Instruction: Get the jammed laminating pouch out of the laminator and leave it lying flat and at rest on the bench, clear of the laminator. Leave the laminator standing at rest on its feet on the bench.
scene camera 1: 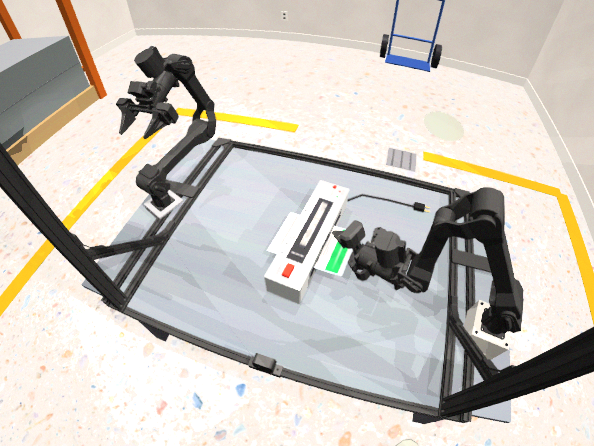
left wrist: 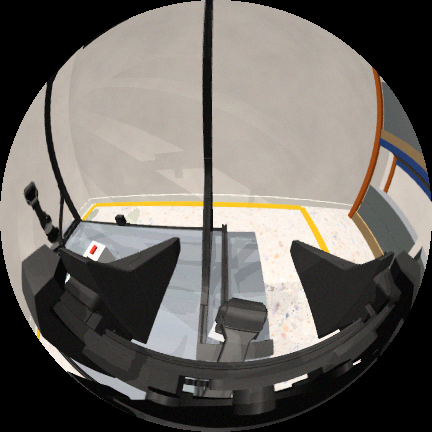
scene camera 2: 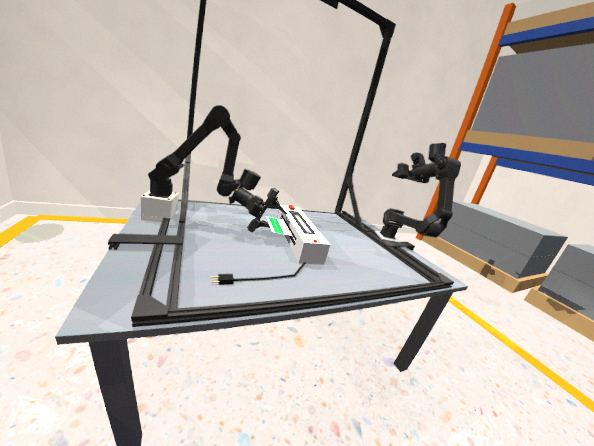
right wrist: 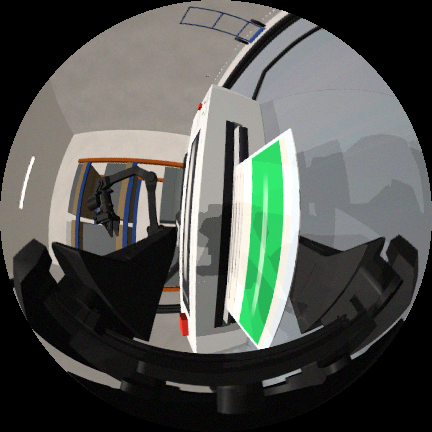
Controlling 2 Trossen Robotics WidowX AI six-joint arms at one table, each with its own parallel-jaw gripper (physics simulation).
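Seen in the pictures: left gripper, fingertip midpoint: [scene camera 1: 131, 136] [left wrist: 237, 245] [right wrist: 114, 236]; right gripper, fingertip midpoint: [scene camera 1: 336, 240] [scene camera 2: 282, 221] [right wrist: 222, 232]; left arm's base, link origin: [scene camera 1: 162, 201] [left wrist: 233, 326] [scene camera 2: 387, 235] [right wrist: 176, 232]; right arm's base, link origin: [scene camera 1: 493, 323] [scene camera 2: 160, 194].
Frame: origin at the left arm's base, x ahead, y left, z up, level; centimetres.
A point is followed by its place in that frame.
The white laminator [scene camera 1: 299, 278] @(x 54.6, y 4.1, z 5.2 cm) [scene camera 2: 315, 253] @(x 42.7, y 36.6, z 1.5 cm) [left wrist: 93, 249] @(x 50.6, y 3.8, z 5.9 cm) [right wrist: 216, 117] @(x 49.3, y 31.0, z 4.1 cm) stands upright mid-bench. The laminating pouch [scene camera 1: 336, 258] @(x 57.5, y 16.5, z 1.9 cm) [scene camera 2: 275, 225] @(x 57.1, y 19.7, z 1.9 cm) [right wrist: 268, 225] @(x 56.9, y 21.3, z 2.0 cm), white with a green band, sticks out of its slot toward the right arm; its inner part is hidden. My right gripper [scene camera 1: 345, 252] [scene camera 2: 274, 215] @(x 54.8, y 20.1, z 4.1 cm) [right wrist: 222, 232] @(x 54.8, y 20.1, z 4.1 cm) is open at the pouch. In the right wrist view one finger is on the laminator's side, and the pouch's outer edge overlaps the other finger's tip; contact is unclear. My left gripper [scene camera 1: 133, 134] @(x 4.2, y -2.3, z 29.7 cm) [scene camera 2: 404, 172] @(x 4.2, y -2.3, z 29.7 cm) [left wrist: 237, 245] @(x 4.2, y -2.3, z 29.7 cm) is open, empty and raised far from the laminator.
A black cord with a plug [scene camera 1: 420, 206] @(x 67.8, y 52.8, z -1.4 cm) [scene camera 2: 226, 278] @(x 67.2, y 53.7, z -1.4 cm) runs from the laminator's end across the bench [scene camera 1: 225, 280] @(x 36.6, y -5.7, z -2.8 cm) [scene camera 2: 350, 280] @(x 30.6, y 42.4, z -2.8 cm). A white sheet-like piece [scene camera 1: 285, 232] @(x 40.9, y 15.2, z 1.2 cm) shows on the laminator's other side. Black frame rails [scene camera 1: 320, 162] @(x 28.6, y 49.9, z -2.0 cm) and tall posts border the bench.
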